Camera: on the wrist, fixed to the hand. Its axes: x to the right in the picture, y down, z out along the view.
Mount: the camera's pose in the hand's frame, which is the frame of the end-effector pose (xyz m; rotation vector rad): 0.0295 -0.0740 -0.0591 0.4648 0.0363 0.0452
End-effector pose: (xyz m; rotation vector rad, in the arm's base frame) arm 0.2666 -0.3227 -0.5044 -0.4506 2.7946 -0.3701
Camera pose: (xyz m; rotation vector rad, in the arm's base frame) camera 0.2407 -0.3886 -0.4349 -0.2715 2.6248 -0.9927
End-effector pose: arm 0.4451 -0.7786 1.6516 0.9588 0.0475 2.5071
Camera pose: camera 0.4175 -0.6923 1.6113 1.0948 0.6504 2.6076
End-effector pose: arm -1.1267 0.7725 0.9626 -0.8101 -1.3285 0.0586
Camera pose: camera -1.0965 0.7035 1.0271 -0.4426 -1.1978 0.3730
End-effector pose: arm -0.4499 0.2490 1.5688 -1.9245 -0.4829 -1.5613
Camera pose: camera -0.5329 0.2630 1.6212 -1.5378 -0.7108 -1.3118
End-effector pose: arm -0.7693 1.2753 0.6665 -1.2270 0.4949 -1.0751
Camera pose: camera -0.8321 1.2228 0.7226 -0.7848 0.2758 -1.0993
